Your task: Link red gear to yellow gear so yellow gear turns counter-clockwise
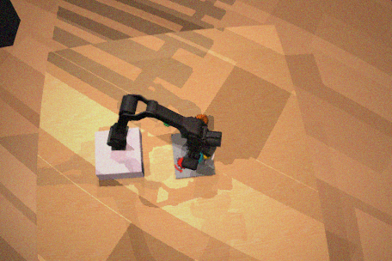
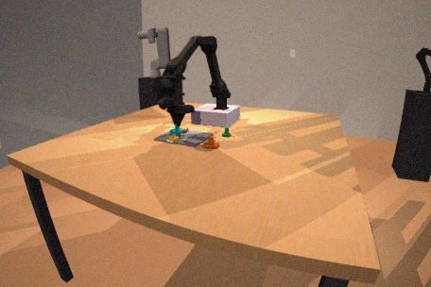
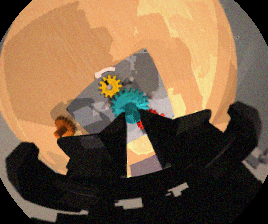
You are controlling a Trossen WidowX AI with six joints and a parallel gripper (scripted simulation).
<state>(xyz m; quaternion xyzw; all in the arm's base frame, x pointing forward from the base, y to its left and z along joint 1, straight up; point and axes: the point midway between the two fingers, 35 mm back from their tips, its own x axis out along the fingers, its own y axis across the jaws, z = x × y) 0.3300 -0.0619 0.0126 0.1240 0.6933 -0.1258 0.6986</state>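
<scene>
The yellow gear is 5 cm ahead of my gripper tip, 4 cm below it and 1 cm to the left of it. The rest, counted from my gripper tip: red gear 6 cm behind, 4 cm below, 2 cm to the right; then teal gear 1 cm below; then orange gear 19 cm to the left, 4 cm below, 3 cm ahead.
</scene>
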